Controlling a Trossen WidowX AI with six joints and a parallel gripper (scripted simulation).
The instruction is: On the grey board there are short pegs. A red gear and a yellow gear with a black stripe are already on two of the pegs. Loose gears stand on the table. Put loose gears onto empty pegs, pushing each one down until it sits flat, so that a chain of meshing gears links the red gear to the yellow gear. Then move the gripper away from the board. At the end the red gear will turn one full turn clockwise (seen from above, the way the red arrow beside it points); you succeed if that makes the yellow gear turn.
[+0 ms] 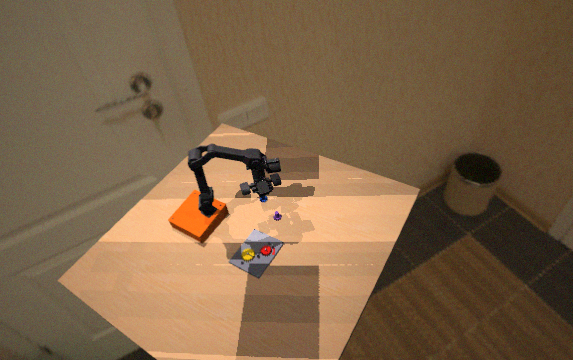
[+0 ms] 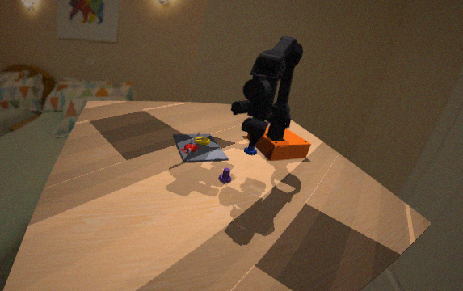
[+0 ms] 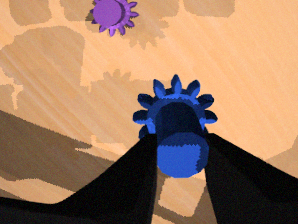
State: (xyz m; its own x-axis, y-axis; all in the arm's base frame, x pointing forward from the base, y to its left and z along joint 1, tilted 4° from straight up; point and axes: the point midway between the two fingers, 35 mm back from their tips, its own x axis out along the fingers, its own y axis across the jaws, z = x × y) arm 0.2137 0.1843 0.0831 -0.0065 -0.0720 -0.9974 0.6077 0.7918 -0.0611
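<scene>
The red gear is 140 mm ahead of my gripper tip, 190 mm to the right of it and 110 mm below it. Round my gripper tip: yellow gear 80 mm ahead, 250 mm to the right, 110 mm below; then purple gear 70 mm ahead, 110 mm below; then blue gear 10 mm below.
</scene>
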